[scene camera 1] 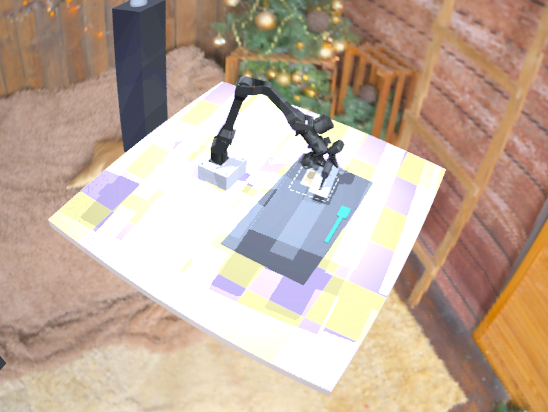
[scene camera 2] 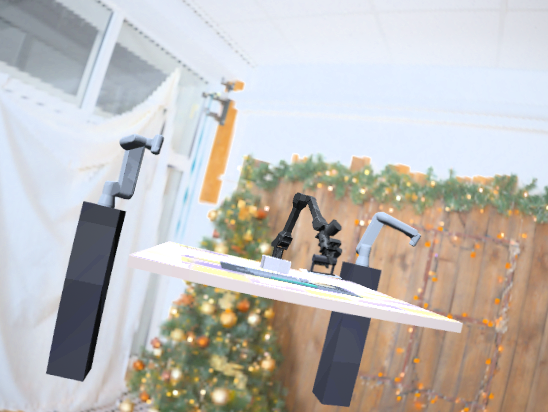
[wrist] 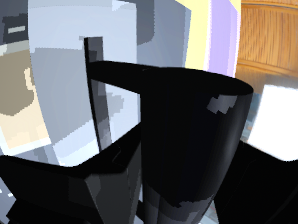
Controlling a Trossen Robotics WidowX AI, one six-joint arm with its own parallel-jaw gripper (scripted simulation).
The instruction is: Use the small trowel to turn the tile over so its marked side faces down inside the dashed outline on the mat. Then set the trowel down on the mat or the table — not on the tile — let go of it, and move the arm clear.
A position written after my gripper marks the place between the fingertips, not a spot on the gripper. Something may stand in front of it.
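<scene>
There's a plastering float (wrist: pixel 85 68) here, and it's my gripper (scene camera 1: pixel 334 169) that is carrying it.
</scene>
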